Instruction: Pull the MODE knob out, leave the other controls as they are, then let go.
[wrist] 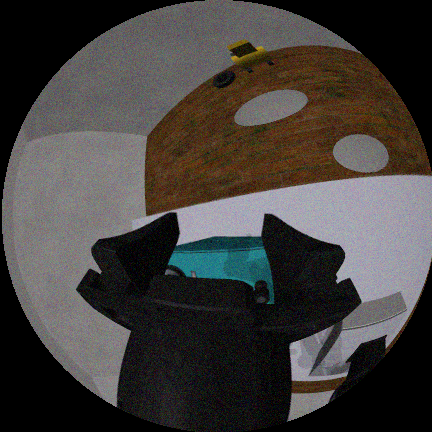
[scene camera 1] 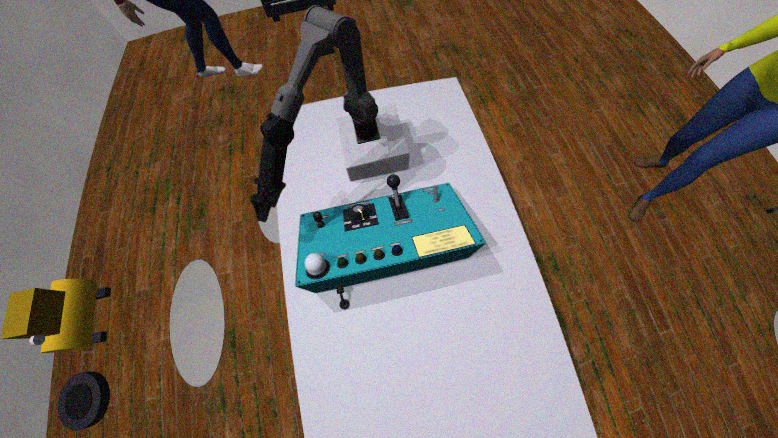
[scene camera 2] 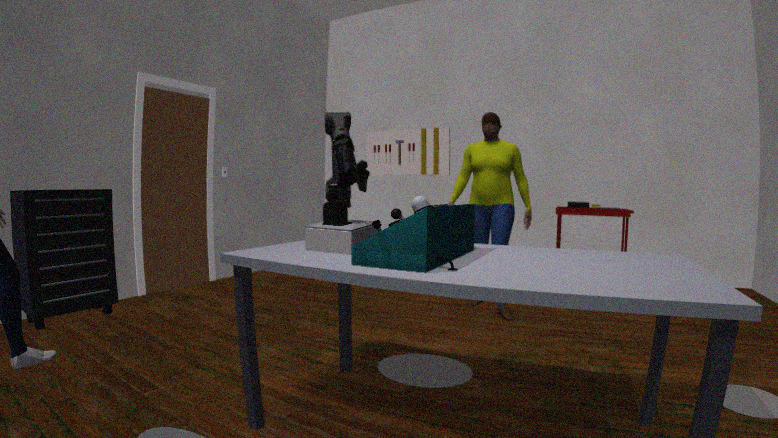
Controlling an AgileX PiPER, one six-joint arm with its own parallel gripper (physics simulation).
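A teal control box (scene camera 1: 337,239) (scene camera 2: 391,244) (wrist: 220,260) stands on the white table. Its labels are too blurred to tell which control is MODE. A small black knob (scene camera 1: 318,218) stands up at the box's back left corner in scene view 1; a dark knob (wrist: 261,291) shows between the fingers' bases in the wrist view. A large white ball knob (scene camera 1: 315,264) (scene camera 2: 420,203) is at the front left, and a black ball-ended rod (scene camera 1: 344,303) (scene camera 2: 451,266) sticks out of the front face. My gripper (scene camera 1: 261,213) (scene camera 2: 363,187) (wrist: 219,223) is open and empty, above and left of the box, touching no control.
The box also bears a rotary dial (scene camera 1: 359,212), a black ball lever (scene camera 1: 393,182) (scene camera 2: 396,213), a toggle switch (scene camera 1: 435,193), several small buttons, one of them blue (scene camera 1: 396,249), and a yellow label (scene camera 1: 443,241). The arm's pedestal (scene camera 1: 378,166) (scene camera 2: 332,239) stands behind the box.
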